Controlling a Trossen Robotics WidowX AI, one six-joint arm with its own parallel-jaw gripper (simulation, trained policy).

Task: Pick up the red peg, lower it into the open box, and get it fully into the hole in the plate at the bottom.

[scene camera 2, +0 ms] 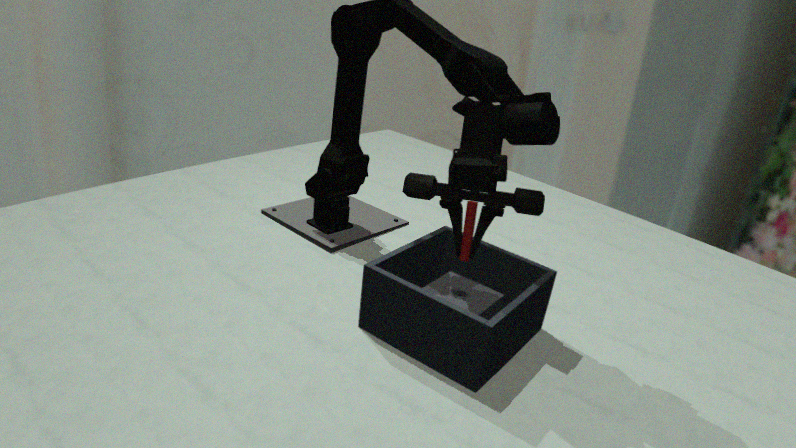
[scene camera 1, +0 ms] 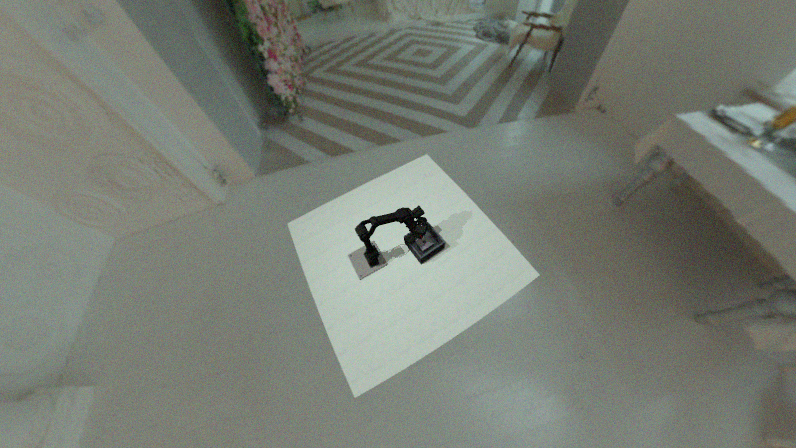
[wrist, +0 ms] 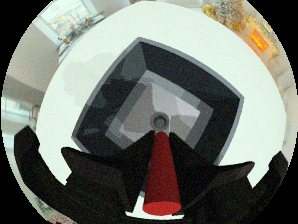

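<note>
A grey plate is there in the pictures, and so are a red peg and a dark box. My own gripper appears in them too, and I can also see it in the wrist view.
</note>
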